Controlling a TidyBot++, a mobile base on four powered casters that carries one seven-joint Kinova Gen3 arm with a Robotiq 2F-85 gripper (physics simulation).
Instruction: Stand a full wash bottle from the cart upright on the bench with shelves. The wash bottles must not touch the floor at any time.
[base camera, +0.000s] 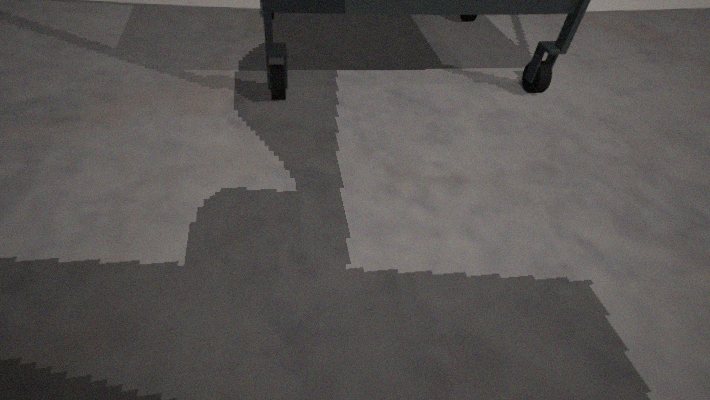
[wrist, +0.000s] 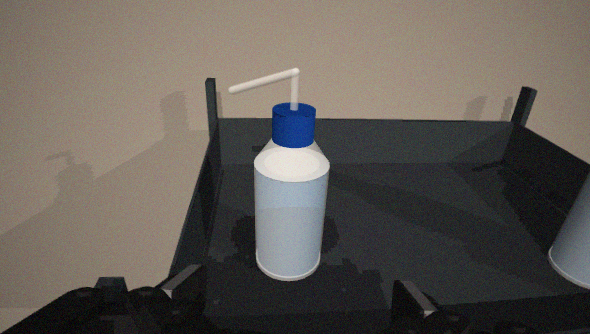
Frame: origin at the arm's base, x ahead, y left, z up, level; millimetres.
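Seen in the pictures: gripper, fingertip midpoint: (wrist: 298, 294).
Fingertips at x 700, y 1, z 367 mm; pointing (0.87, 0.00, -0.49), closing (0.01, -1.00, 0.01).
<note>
Pixels of each thing's top centre, then the offset from my fingertips to it. "spot": a spot on its surface instead. Level surfaces: height alone.
- wash bottle at its top centre: (wrist: 281, 66) dx +131, dy +24, dz +73 mm
- second bottle at a spot on its surface: (wrist: 575, 245) spot: dx +133, dy -246, dz -65 mm
- grey floor at its surface level: dz -763 mm
A wash bottle (wrist: 290, 215) with a blue cap and an angled white spout stands upright in the dark cart (wrist: 370, 142) (base camera: 425, 6), near its left side, in the wrist view. Its body is pale blue up to the white shoulder. A second bottle (wrist: 575, 245) shows in part at the right edge of the wrist view; its top is out of frame. My gripper (wrist: 298, 294) is open and empty. In the wrist view the blue-capped bottle stands beyond the fingertips, lined up with the gap between them. The bench with shelves does not show in either view.
The cart tray has raised walls, with corner posts (wrist: 211, 107) (wrist: 524, 106) at the back. A plain wall (wrist: 375, 50) rises behind it. In the base view the cart's front casters (base camera: 278, 82) (base camera: 537, 76) stand on the grey floor (base camera: 450, 175), ahead of the base.
</note>
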